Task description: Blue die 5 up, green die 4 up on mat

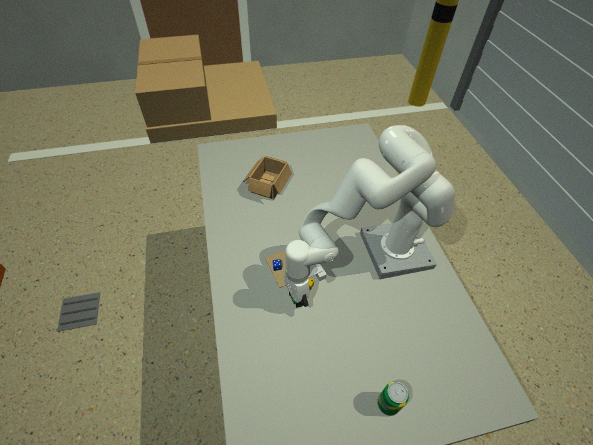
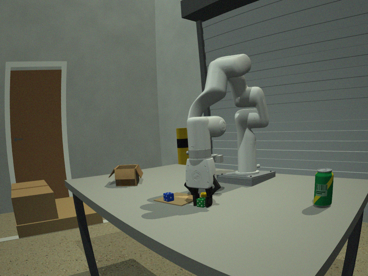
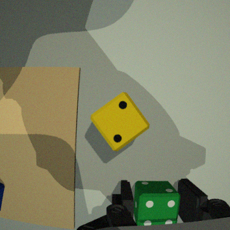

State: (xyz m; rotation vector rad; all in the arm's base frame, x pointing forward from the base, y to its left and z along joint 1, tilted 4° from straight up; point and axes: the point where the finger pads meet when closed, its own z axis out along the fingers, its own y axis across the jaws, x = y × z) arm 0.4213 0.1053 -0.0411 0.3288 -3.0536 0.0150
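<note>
Now: hand 1 cm above the green die. Also, from my hand: yellow die: 6 cm behind, 4 cm to the right, 1 cm below; then cardboard mat: 1 cm behind, 14 cm to the right, 2 cm below; then blue die: 4 cm ahead, 14 cm to the right.
</note>
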